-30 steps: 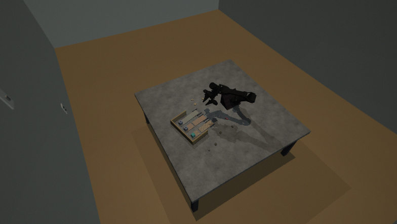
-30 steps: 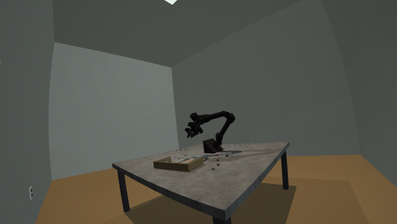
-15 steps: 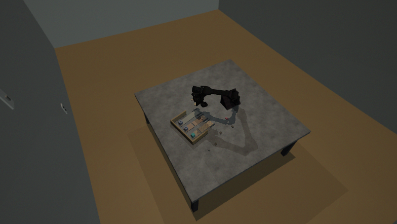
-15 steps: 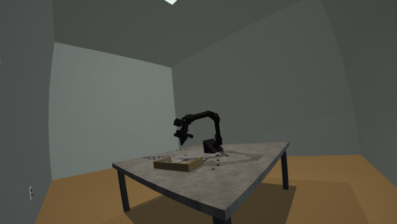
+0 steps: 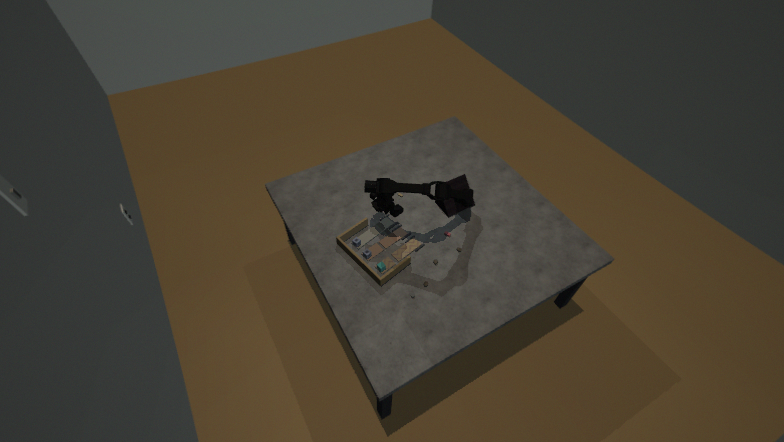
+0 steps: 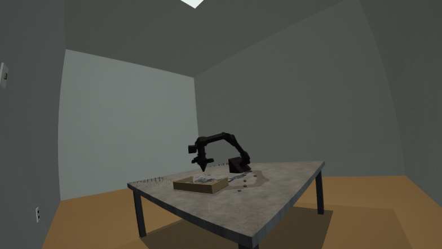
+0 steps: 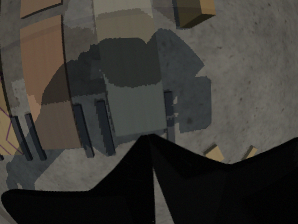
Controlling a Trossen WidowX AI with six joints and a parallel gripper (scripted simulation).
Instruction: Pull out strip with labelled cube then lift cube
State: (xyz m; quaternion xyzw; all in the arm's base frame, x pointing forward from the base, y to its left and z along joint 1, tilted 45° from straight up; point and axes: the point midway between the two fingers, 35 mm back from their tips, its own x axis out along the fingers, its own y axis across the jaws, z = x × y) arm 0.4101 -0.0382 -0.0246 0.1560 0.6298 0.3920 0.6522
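Right now my gripper tip is 9 cm short of the pale strip, 4 cm to the right of it and 7 cm above it. From my gripper tip the other things lie so: red bit (25 cm behind, 20 cm to the left, 7 cm below).
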